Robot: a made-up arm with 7 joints.
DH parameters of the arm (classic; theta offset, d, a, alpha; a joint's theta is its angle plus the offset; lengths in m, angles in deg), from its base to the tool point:
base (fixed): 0 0.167 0.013 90
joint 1: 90 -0.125 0.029 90
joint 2: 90 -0.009 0.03 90
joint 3: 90 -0.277 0.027 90
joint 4: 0 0.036 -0.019 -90
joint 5: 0 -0.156 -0.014 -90
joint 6: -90 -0.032 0.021 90
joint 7: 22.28 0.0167 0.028 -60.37
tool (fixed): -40.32 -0.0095 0 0
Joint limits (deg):
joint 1: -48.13..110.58
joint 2: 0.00..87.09
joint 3: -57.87..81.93
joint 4: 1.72..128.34
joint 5: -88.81..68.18
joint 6: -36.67..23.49
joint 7: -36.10..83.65
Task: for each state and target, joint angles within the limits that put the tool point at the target. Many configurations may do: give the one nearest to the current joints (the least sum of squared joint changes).
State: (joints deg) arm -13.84 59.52 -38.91 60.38 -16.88 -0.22 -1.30
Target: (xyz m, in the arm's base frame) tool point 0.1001 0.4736 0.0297
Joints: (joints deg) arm 9.46 80.40 -23.65 65.99 -20.67 -5.56 1.25
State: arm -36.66 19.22 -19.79 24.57 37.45 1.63 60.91
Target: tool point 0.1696 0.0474 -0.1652
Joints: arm 14.21 3.63 -11.77 46.14 40.57 7.25 58.41
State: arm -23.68 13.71 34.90 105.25 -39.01 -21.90 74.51
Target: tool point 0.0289 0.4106 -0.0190
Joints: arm -29.41 41.91 51.85 89.68 -38.96 -26.87 74.42
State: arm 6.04 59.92 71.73 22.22 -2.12 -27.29 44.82
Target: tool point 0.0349 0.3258 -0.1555
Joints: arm -0.45 39.80 70.55 1.75 -3.80 -17.69 38.45
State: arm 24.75 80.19 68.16 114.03 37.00 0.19 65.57
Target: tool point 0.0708 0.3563 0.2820
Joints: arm 24.61 83.68 64.72 128.34 44.08 10.03 65.08
